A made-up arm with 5 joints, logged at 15 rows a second.
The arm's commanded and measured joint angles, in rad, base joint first. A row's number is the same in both.
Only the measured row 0 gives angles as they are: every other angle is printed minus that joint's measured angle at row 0.
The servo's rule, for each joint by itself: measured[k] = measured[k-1] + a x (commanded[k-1-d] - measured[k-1]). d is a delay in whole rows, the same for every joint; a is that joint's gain. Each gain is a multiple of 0.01, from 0.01 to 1. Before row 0 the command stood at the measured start. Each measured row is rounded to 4 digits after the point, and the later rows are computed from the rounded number. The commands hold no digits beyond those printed.
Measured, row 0:
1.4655, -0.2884, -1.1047, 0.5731, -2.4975
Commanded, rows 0 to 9:
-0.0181, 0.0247, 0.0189, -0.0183, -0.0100
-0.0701, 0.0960, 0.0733, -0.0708, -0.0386
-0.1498, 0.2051, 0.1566, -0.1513, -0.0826
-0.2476, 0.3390, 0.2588, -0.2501, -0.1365
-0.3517, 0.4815, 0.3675, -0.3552, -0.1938
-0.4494, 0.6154, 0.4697, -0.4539, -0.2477
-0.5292, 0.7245, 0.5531, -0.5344, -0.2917
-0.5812, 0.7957, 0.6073, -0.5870, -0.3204
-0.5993, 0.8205, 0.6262, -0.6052, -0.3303
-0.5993, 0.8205, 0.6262, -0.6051, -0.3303
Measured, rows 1 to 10:
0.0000, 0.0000, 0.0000, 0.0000, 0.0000
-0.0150, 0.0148, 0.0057, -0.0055, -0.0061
-0.0607, 0.0635, 0.0260, -0.0251, -0.0259
-0.1347, 0.1485, 0.0652, -0.0630, -0.0605
-0.2284, 0.2628, 0.1233, -0.1191, -0.1069
-0.3307, 0.3940, 0.1966, -0.1899, -0.1599
-0.4292, 0.5268, 0.2785, -0.2691, -0.2135
-0.5122, 0.6454, 0.3609, -0.3487, -0.2612
-0.5695, 0.7356, 0.4348, -0.4202, -0.2973
-0.5942, 0.7865, 0.4922, -0.4757, -0.3174
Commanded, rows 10 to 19:
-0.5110, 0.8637, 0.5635, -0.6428, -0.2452
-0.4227, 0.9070, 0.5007, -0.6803, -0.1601
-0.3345, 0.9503, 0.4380, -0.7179, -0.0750
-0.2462, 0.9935, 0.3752, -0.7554, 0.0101
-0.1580, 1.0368, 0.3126, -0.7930, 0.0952
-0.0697, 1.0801, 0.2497, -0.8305, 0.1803
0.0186, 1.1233, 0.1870, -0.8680, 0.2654
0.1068, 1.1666, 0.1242, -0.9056, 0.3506
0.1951, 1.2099, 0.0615, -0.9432, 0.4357
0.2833, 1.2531, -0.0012, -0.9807, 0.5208
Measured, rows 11 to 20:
-0.5984, 0.8069, 0.5324, -0.5145, -0.3253
-0.5259, 0.8410, 0.5417, -0.5530, -0.2764
-0.4402, 0.8806, 0.5294, -0.5912, -0.2055
-0.3525, 0.9224, 0.5020, -0.6292, -0.1259
-0.2643, 0.9651, 0.4640, -0.6671, -0.0429
-0.1761, 1.0081, 0.4186, -0.7049, 0.0413
-0.0878, 1.0513, 0.3679, -0.7426, 0.1261
0.0005, 1.0945, 0.3136, -0.7802, 0.2111
0.0887, 1.1378, 0.2568, -0.8178, 0.2962
0.1770, 1.1811, 0.1982, -0.8554, 0.3813

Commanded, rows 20 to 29:
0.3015, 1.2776, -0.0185, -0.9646, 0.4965
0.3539, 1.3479, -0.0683, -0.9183, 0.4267
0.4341, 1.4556, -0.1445, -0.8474, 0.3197
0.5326, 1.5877, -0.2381, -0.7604, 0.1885
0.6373, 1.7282, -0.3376, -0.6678, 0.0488
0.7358, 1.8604, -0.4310, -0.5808, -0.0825
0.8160, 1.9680, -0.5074, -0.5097, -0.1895
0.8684, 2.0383, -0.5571, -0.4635, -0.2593
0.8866, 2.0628, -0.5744, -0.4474, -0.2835
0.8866, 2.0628, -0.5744, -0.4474, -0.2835
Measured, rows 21 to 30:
0.2652, 1.2243, 0.1384, -0.8930, 0.4664
0.2953, 1.2563, 0.0913, -0.9145, 0.4848
0.3439, 1.3113, 0.0434, -0.9156, 0.4494
0.4188, 1.3979, -0.0130, -0.8951, 0.3703
0.5133, 1.5118, -0.0805, -0.8547, 0.2594
0.6162, 1.6416, -0.1576, -0.7986, 0.1309
0.7155, 1.7729, -0.2396, -0.7333, 0.0007
0.7989, 1.8900, -0.3199, -0.6662, -0.1153
0.8566, 1.9790, -0.3911, -0.6054, -0.2031
0.8815, 2.0293, -0.4461, -0.5580, -0.2521

